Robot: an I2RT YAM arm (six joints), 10 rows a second.
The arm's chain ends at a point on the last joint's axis. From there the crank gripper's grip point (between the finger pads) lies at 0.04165 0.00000 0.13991 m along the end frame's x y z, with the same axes.
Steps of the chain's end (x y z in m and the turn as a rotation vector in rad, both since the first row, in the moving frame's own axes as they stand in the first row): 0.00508 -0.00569 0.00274 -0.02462 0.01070 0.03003; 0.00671 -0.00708 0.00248 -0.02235 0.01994 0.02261; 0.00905 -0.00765 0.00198 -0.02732 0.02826 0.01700; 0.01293 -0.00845 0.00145 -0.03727 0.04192 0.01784; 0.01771 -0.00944 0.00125 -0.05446 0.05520 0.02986; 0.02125 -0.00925 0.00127 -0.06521 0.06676 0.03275
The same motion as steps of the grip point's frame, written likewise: 0.00650 -0.00098 0.00223 -0.02462 0.01070 0.03003; 0.00944 -0.00299 0.00158 -0.02235 0.01994 0.02261; 0.01295 -0.00310 0.00069 -0.02732 0.02826 0.01700; 0.01870 -0.00248 -0.00053 -0.03727 0.04192 0.01784; 0.02523 -0.00053 -0.00150 -0.05446 0.05520 0.02986; 0.03031 0.00128 -0.00216 -0.06521 0.06676 0.03275
